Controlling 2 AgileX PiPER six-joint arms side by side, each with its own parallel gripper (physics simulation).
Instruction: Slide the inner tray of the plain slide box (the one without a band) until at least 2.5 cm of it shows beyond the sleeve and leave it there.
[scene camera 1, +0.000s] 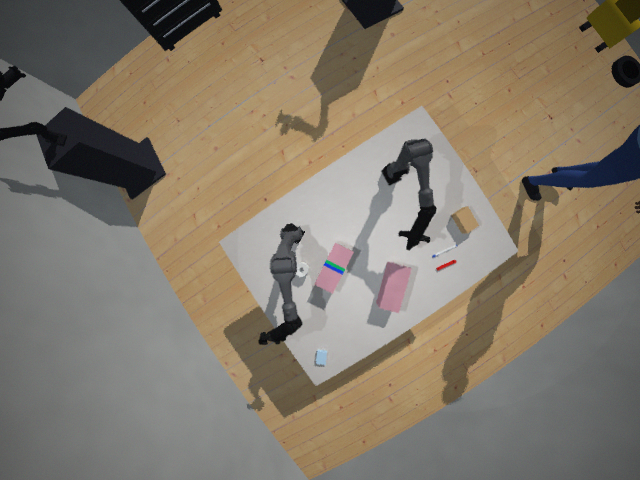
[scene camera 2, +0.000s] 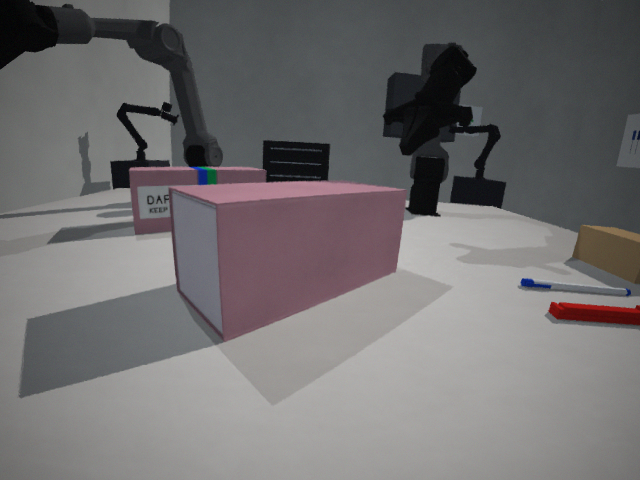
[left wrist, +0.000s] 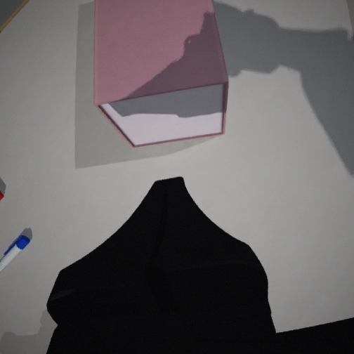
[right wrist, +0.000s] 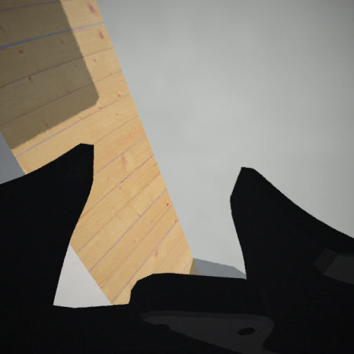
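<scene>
The plain pink slide box (scene camera 1: 394, 289) (scene camera 2: 310, 248) (left wrist: 155, 47) has no band and lies on the table. The pale end of its inner tray (scene camera 2: 197, 258) (left wrist: 175, 131) looks about flush with the sleeve's edge at both ends. My left gripper (scene camera 1: 409, 246) (scene camera 2: 405, 151) (left wrist: 172, 195) is shut and empty, with its fingertips together. It hangs above the table, apart from the box, facing the end nearer the arm. My right gripper (scene camera 1: 262, 338) (right wrist: 166, 173) is open and empty, out past the table's left edge.
A pink box with a blue and green band (scene camera 1: 325, 279) (scene camera 2: 239, 174) lies left of the plain one. A tan block (scene camera 1: 465, 219) (scene camera 2: 610, 250), a pen (scene camera 1: 444, 251) (scene camera 2: 578, 287) and a red bar (scene camera 1: 446, 265) (scene camera 2: 594, 313) lie to the right. A light blue block (scene camera 1: 321, 357) lies near the bottom corner.
</scene>
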